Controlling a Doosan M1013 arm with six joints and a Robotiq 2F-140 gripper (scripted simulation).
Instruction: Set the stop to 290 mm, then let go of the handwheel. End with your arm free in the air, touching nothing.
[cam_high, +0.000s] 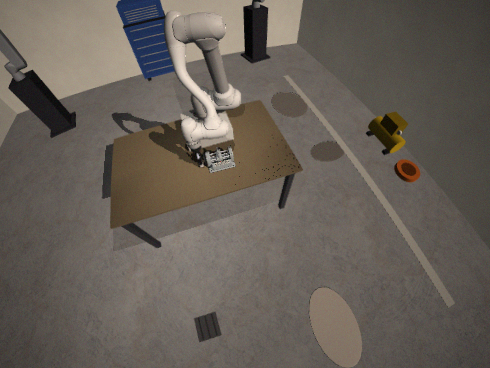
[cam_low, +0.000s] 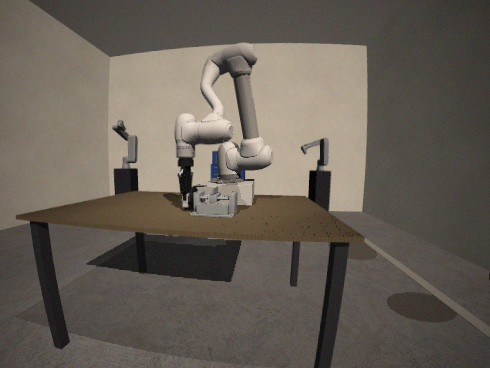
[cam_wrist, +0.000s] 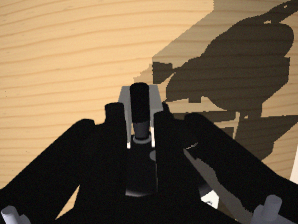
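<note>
Now: hand 140 mm to the right of the grey stop fixture, 30 mm below it and 30 mm short of it. Round my hand: black handwheel handle (20 mm below).
</note>
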